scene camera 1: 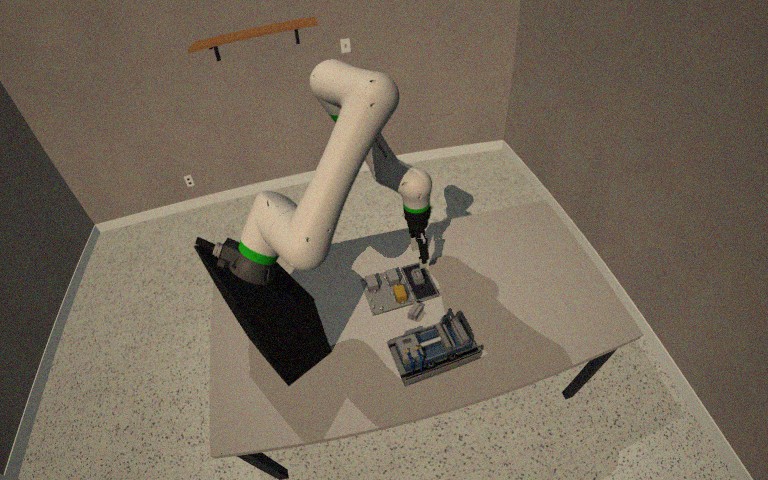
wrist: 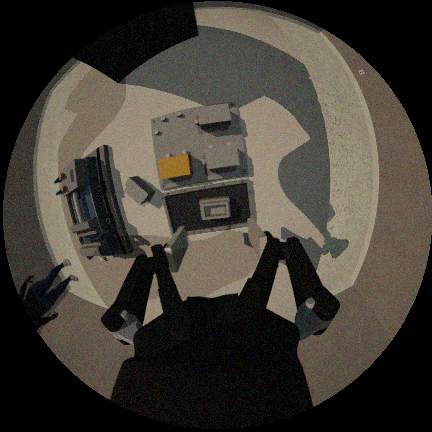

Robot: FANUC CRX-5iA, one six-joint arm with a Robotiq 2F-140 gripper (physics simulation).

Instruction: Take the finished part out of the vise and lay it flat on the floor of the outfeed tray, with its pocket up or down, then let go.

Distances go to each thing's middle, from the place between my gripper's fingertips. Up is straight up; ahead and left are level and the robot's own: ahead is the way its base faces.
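Labels:
Counting from my hand, I find the grey plate (scene camera 1: 382, 298) 130 mm behind, 70 mm to the right and 130 mm below. The vise (scene camera 1: 434, 349) is 60 mm ahead of my hand and 340 mm to the right of it, and it sits 90 mm below.

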